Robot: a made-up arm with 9 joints. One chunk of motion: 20 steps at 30 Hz.
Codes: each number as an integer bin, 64 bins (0 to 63) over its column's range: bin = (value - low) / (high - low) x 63, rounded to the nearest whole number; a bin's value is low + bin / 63 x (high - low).
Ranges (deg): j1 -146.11..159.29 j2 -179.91..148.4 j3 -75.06..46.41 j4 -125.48..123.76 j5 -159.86..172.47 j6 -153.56..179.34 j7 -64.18..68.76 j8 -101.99..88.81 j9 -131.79..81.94
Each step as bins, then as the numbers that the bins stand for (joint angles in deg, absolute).
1 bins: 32 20 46 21 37 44 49 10 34
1 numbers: 9.01 -75.68 13.63 -42.40 35.32 78.94 39.22 -71.70 -16.44
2 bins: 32 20 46 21 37 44 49 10 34
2 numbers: 9.01 -75.68 13.63 -42.40 35.32 78.94 39.22 -71.70 -16.44
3 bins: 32 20 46 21 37 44 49 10 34
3 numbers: 9.01 -75.68 13.63 -42.40 35.32 78.94 39.22 -71.70 -16.44
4 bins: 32 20 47 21 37 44 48 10 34
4 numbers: 9.01 -75.68 15.56 -42.40 35.32 78.94 37.11 -71.70 -16.44
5 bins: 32 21 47 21 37 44 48 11 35
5 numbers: 9.01 -70.47 15.56 -42.40 35.32 78.94 37.11 -68.68 -13.05
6 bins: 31 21 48 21 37 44 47 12 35
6 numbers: 4.17 -70.47 17.49 -42.40 35.32 78.94 35.00 -65.65 -13.05
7 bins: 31 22 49 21 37 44 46 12 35
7 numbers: 4.17 -65.26 19.42 -42.40 35.32 78.94 32.89 -65.65 -13.05
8 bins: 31 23 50 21 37 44 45 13 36
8 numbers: 4.17 -60.05 21.34 -42.40 35.32 78.94 30.78 -62.62 -9.66
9 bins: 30 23 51 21 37 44 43 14 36
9 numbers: -0.68 -60.05 23.27 -42.40 35.32 78.94 26.56 -59.59 -9.66
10 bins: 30 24 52 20 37 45 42 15 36
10 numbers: -0.68 -54.84 25.20 -46.36 35.32 84.23 24.45 -56.56 -9.66
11 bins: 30 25 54 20 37 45 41 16 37
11 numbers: -0.68 -49.63 29.06 -46.36 35.32 84.23 22.34 -53.53 -6.27
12 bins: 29 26 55 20 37 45 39 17 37
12 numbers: -5.53 -44.42 30.99 -46.36 35.32 84.23 18.12 -50.50 -6.27
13 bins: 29 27 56 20 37 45 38 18 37
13 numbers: -5.53 -39.21 32.91 -46.36 35.32 84.23 16.01 -47.48 -6.27
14 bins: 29 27 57 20 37 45 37 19 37
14 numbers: -5.53 -39.21 34.84 -46.36 35.32 84.23 13.90 -44.45 -6.27
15 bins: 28 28 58 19 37 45 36 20 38
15 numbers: -10.38 -33.99 36.77 -50.31 35.32 84.23 11.79 -41.42 -2.87
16 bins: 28 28 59 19 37 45 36 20 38
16 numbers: -10.38 -33.99 38.70 -50.31 35.32 84.23 11.79 -41.42 -2.87
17 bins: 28 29 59 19 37 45 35 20 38
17 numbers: -10.38 -28.78 38.70 -50.31 35.32 84.23 9.68 -41.42 -2.87
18 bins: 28 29 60 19 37 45 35 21 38
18 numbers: -10.38 -28.78 40.63 -50.31 35.32 84.23 9.68 -38.39 -2.87
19 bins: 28 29 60 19 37 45 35 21 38
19 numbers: -10.38 -28.78 40.63 -50.31 35.32 84.23 9.68 -38.39 -2.87
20 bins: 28 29 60 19 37 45 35 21 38
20 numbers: -10.38 -28.78 40.63 -50.31 35.32 84.23 9.68 -38.39 -2.87
